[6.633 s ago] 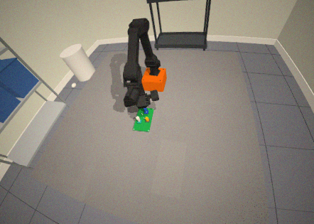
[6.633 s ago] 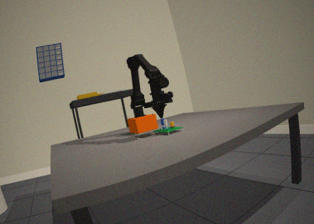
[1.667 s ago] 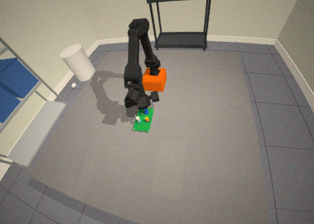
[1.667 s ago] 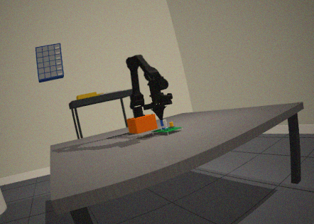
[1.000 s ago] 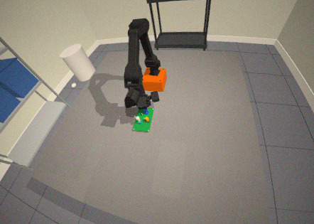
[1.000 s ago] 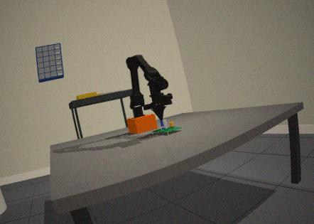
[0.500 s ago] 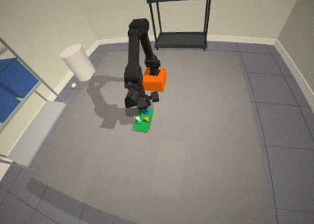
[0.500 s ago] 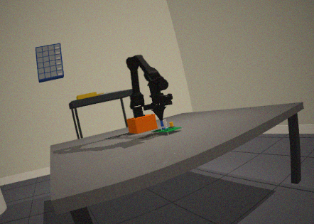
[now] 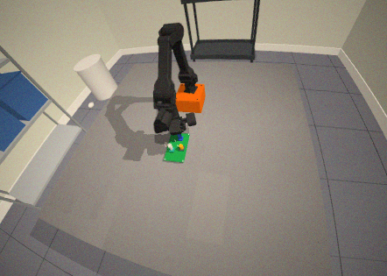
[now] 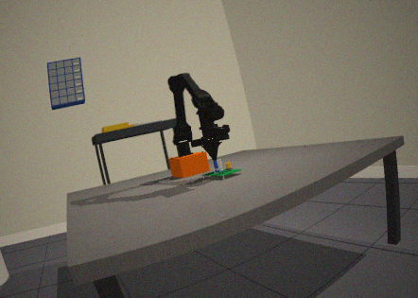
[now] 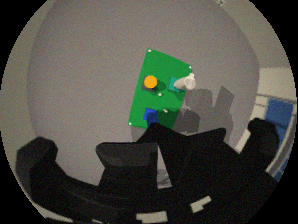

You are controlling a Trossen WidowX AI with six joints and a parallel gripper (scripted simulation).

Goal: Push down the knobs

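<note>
The blue knob is 1 cm below my gripper tip. The rest, counted from my gripper tip: white knob 8 cm ahead, 1 cm to the right, 1 cm below.
</note>
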